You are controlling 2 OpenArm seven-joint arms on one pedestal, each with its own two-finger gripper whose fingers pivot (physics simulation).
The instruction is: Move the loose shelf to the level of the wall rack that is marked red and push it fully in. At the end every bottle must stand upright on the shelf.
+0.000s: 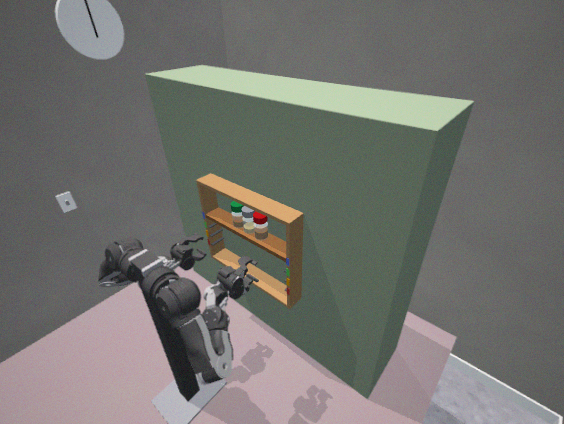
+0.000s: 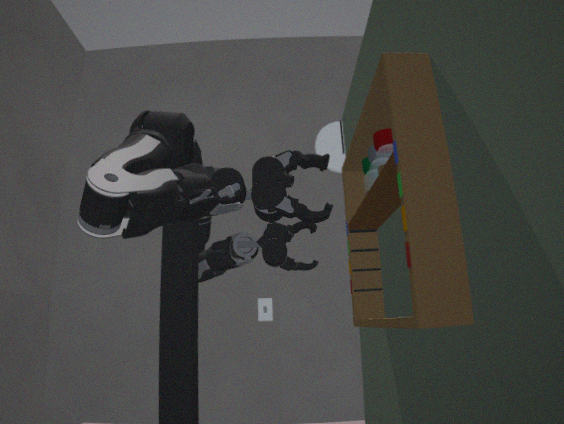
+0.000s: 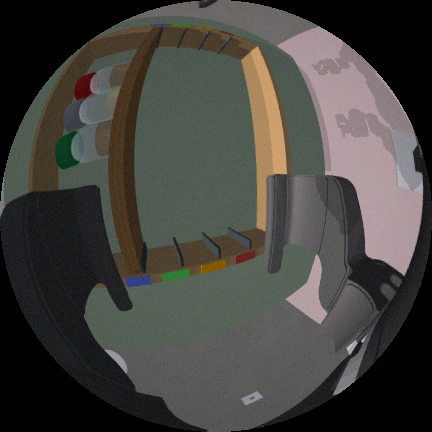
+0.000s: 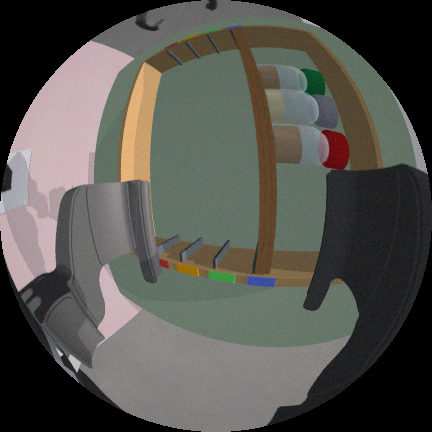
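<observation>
The loose shelf (image 1: 274,245) (image 2: 375,200) (image 3: 121,150) (image 4: 265,175) lies level in the wall rack (image 1: 295,260) (image 2: 435,200) (image 3: 274,125) (image 4: 134,135) at the blue marks. Three bottles stand upright on it: green-capped (image 1: 237,218) (image 3: 82,146) (image 4: 295,78), grey-capped (image 1: 248,218) (image 3: 92,110) (image 4: 300,107) and red-capped (image 1: 260,225) (image 3: 100,82) (image 4: 312,145). The red mark (image 1: 288,291) (image 2: 408,254) (image 3: 245,257) is lowest. My left gripper (image 1: 202,248) (image 2: 315,246) (image 3: 199,288) and right gripper (image 1: 254,272) (image 2: 327,185) (image 4: 230,294) are partly open and empty, in front of the rack, apart from the shelf.
The rack hangs on a green wall block (image 1: 350,200) (image 2: 510,100). Dark support ledges (image 2: 366,270) (image 3: 211,245) (image 4: 191,249) sit on its inner side walls, below the shelf too. The robot pedestal (image 1: 170,345) (image 2: 178,325) stands in front of the wall block.
</observation>
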